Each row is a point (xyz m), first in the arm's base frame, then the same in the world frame.
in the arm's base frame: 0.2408 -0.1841 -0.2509
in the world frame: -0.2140 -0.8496 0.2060
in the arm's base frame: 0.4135 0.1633 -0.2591
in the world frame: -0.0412 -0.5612 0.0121
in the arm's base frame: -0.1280 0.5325 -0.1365
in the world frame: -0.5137 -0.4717 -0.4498
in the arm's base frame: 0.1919 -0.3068 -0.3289
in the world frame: -0.2169 -0.9987 0.2416
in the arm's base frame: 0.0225 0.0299 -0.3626
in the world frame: -0.3024 -0.8762 -0.1061
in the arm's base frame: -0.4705 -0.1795 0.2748
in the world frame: -1.0946 -0.8025 0.1389
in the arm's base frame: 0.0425 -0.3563 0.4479
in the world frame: -0.8050 -0.5896 0.5807
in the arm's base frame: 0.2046 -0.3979 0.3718
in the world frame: -0.6340 -0.5979 0.6476
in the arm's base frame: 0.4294 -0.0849 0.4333
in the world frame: -0.4644 -0.2647 0.5357
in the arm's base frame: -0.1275 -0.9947 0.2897
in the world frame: -0.9014 -1.1703 0.9198
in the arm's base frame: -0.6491 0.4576 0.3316
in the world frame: -1.2154 -0.4335 -0.3999
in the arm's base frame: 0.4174 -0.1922 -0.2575
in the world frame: -0.0700 -0.7854 0.2864
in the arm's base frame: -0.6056 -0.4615 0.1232
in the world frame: -1.1361 -1.1369 0.2238
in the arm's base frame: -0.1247 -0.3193 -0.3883
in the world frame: -0.4346 -1.1770 0.0843
